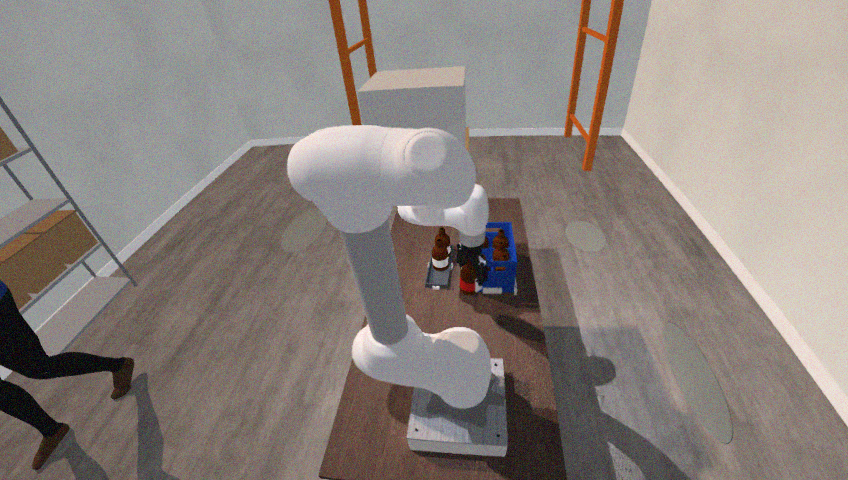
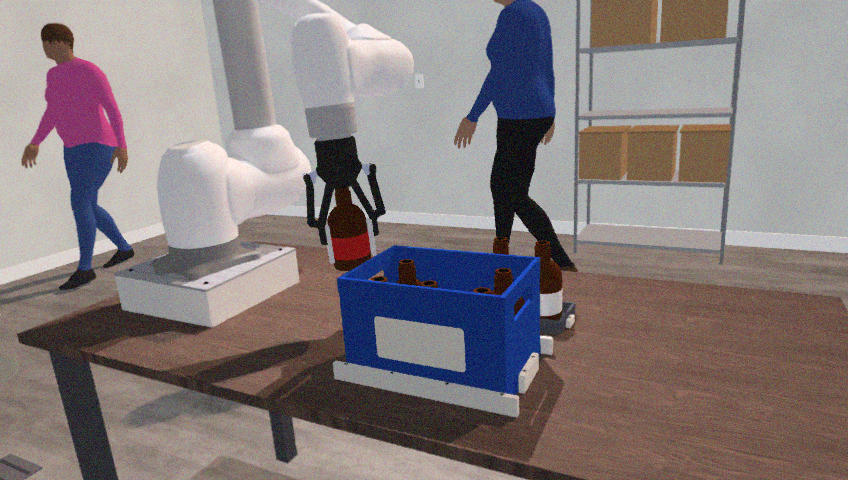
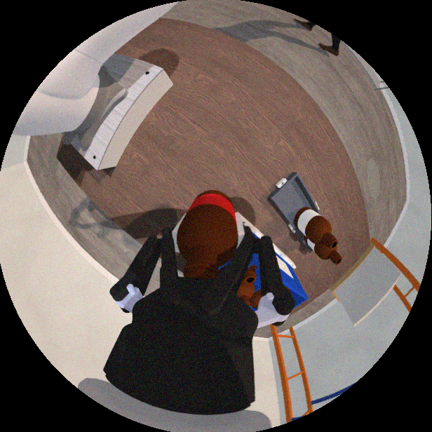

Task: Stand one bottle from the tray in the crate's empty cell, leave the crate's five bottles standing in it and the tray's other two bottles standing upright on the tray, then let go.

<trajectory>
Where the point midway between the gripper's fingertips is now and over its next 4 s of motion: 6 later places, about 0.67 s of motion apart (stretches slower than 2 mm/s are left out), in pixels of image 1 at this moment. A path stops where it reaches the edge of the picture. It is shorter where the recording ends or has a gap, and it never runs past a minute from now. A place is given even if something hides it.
My gripper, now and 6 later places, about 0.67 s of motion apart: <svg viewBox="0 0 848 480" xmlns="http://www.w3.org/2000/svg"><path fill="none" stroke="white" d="M471 283L471 291L470 296L471 301L471 303L471 303L471 302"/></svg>
</trajectory>
